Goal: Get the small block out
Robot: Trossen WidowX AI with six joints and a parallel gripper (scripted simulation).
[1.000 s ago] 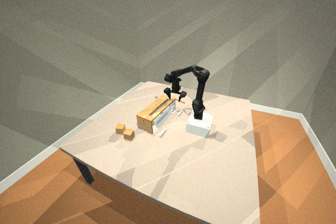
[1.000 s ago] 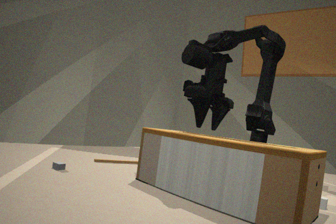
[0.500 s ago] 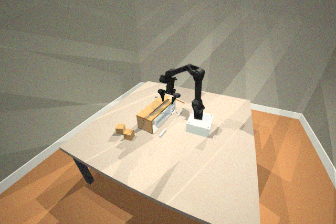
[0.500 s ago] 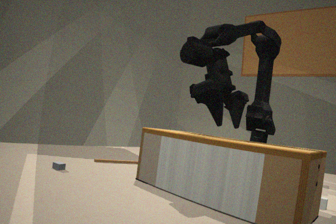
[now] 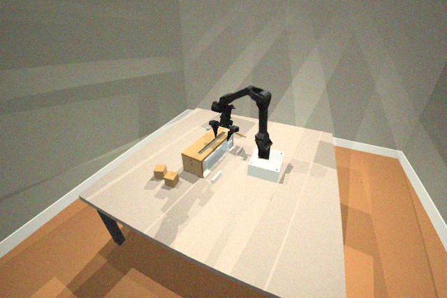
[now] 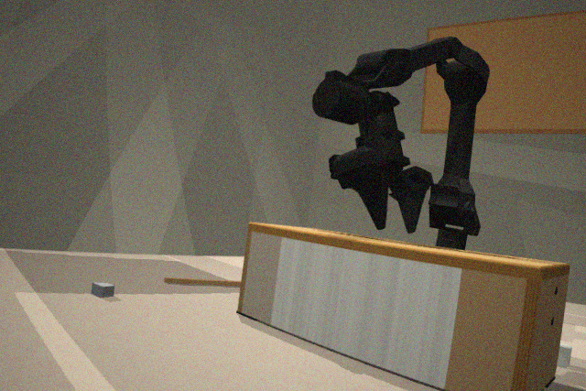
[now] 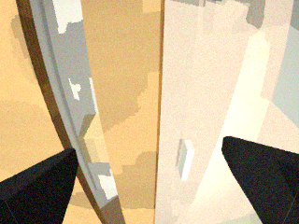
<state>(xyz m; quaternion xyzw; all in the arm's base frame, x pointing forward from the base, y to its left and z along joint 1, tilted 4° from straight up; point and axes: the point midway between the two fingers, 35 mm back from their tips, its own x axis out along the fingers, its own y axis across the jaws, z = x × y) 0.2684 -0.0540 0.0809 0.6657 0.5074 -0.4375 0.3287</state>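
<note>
Now: gripper tip 40 mm short of the wooden box, 30 mm to the right of it and 80 mm above it. The rest, counted from my gripper tip: tan block: 50 mm ahead, 30 mm to the left, 60 mm below; then grey block: 200 mm ahead, 340 mm to the right, 140 mm below; then thin wooden stick: 40 mm behind, 340 mm to the right, 140 mm below.
</note>
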